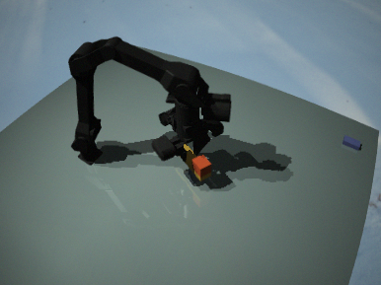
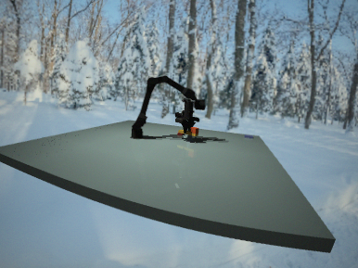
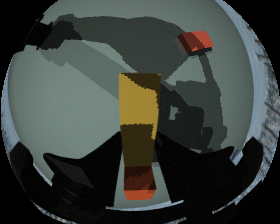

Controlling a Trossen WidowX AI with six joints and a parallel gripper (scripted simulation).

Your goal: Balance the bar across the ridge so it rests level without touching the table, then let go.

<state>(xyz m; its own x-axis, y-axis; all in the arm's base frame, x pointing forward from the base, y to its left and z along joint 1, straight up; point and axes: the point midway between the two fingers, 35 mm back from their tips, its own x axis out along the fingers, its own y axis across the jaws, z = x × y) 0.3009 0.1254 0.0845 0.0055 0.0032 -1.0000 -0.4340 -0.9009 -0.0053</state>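
Now: the bar 30 mm ahead of my gripper tip, 20 mm to the right of it and 10 mm above it. From my gripper tip the other things lie so: flat red block 150 mm to the left, 80 mm behind, 40 mm below; then blue block 440 mm ahead, 370 mm to the left, 40 mm below.
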